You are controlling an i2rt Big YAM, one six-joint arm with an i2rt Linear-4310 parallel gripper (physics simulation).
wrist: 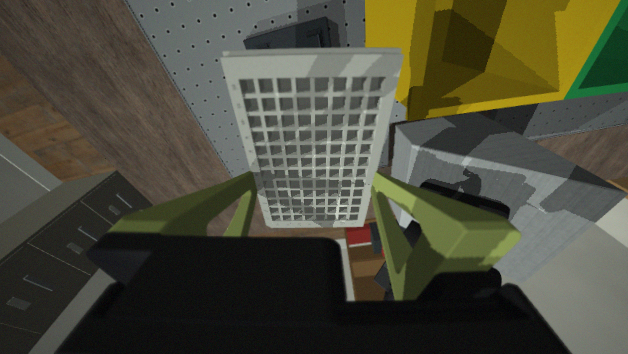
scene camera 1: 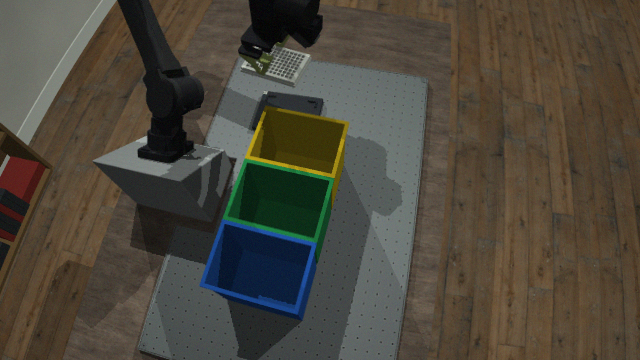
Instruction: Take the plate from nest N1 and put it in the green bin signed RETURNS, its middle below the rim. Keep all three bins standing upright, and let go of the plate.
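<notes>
The plate is white with a grid of square wells. My gripper is shut on its two long sides and holds it in the air, above the far end of the pegboard. The dark nest N1 stands on the board with no plate in it, partly behind the plate in the wrist view. The green bin stands upright between the other two bins. Its RETURNS sign does not show.
The yellow bin stands upright between the nest and the green bin. The blue bin stands upright on the green bin's other side. The grey arm base block is beside the pegboard. A bookshelf stands at the left edge.
</notes>
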